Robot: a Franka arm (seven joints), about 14 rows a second.
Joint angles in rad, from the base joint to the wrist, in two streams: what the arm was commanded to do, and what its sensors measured. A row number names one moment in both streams.
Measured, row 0:
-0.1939 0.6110 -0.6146 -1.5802 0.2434 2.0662 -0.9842
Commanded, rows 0 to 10:
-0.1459 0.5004 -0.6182 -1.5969 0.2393 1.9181 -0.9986
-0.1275 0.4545 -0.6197 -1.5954 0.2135 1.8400 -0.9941
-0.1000 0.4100 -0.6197 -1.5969 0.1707 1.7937 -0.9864
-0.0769 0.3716 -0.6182 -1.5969 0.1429 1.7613 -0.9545
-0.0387 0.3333 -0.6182 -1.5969 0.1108 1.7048 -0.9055
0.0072 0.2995 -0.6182 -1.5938 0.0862 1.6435 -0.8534
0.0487 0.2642 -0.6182 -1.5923 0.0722 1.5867 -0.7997
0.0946 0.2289 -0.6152 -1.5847 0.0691 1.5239 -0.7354
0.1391 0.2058 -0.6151 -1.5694 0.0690 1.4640 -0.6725
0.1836 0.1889 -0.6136 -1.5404 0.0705 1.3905 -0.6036
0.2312 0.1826 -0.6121 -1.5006 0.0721 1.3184 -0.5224
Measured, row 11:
0.1540 0.2149 -0.6082 -1.5460 0.0886 1.4238 -0.6453
